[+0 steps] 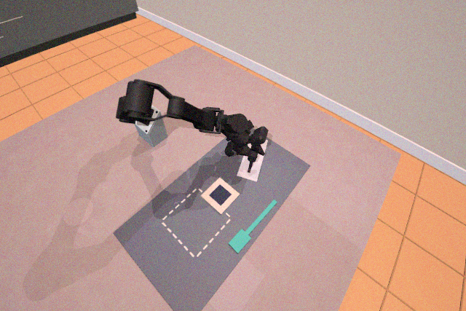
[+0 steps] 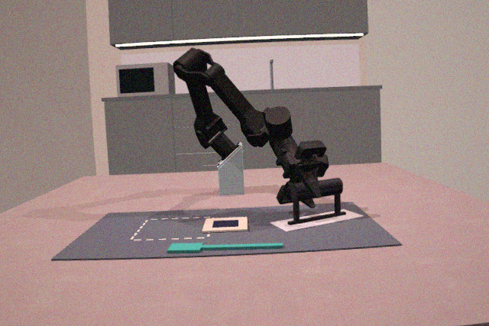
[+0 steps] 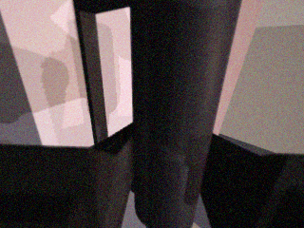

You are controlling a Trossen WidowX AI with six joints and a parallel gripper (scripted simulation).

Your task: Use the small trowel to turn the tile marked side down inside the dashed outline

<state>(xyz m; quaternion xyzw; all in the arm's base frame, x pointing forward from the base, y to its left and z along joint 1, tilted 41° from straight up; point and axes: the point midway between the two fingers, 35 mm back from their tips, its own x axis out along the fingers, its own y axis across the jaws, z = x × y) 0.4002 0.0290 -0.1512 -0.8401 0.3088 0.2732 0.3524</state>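
My gripper tip is 50 mm past the beige tile, 190 mm to the left of it and 40 mm above it. Round my gripper tip: teal flat tool (90 mm ahead, 230 mm to the right, 40 mm below); then grey mat (40 mm behind, 190 mm to the right, 70 mm below).
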